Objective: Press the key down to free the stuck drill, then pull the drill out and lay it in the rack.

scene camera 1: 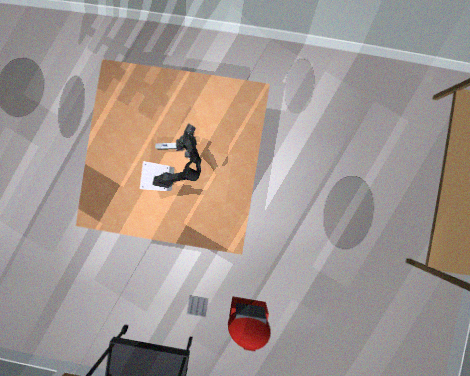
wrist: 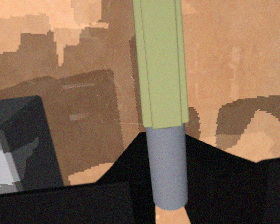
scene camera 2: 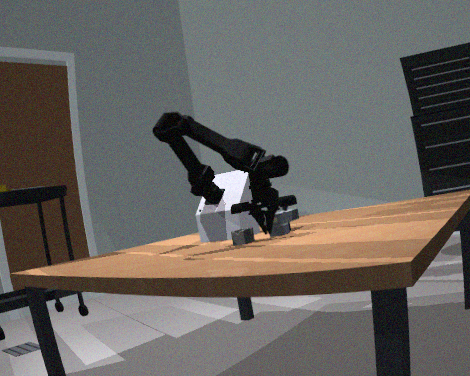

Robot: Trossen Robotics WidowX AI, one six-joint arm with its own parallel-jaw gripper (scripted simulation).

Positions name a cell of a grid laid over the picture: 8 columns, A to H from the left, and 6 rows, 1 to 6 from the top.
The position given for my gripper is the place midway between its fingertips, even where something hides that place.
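There is a drill, and it is held by my gripper (scene camera 2: E4), the same gripper (wrist: E4) that the wrist view shows too.
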